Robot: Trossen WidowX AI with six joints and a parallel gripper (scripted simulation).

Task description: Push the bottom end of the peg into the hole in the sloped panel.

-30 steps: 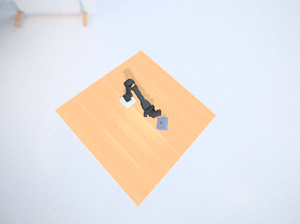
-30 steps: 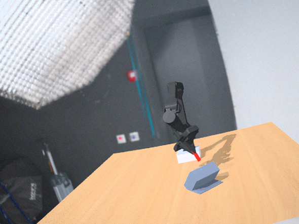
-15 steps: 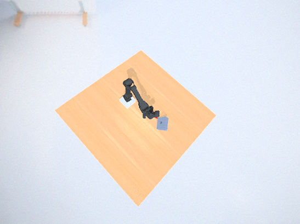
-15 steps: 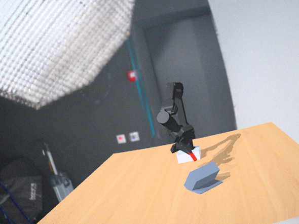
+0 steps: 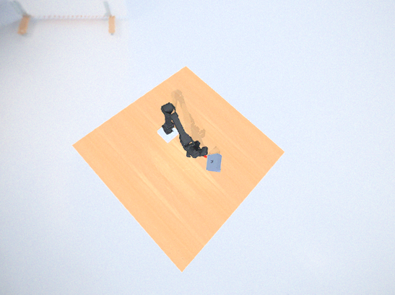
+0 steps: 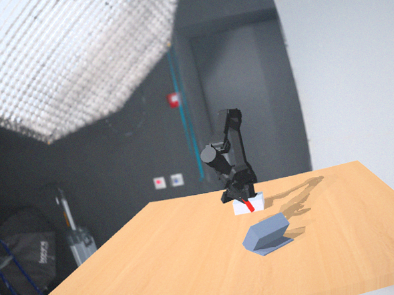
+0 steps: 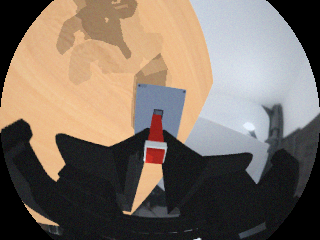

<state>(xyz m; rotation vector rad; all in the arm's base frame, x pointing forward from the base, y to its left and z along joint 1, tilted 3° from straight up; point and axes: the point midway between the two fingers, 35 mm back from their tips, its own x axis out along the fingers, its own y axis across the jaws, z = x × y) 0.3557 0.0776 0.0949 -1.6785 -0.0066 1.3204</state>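
Right now the grey-blue sloped panel is 100 mm below my gripper tip, 80 mm ahead of it and 70 mm to the left of it. Also, from my gripper tip: red peg: 10 mm to the right, 10 mm behind, 10 mm above.
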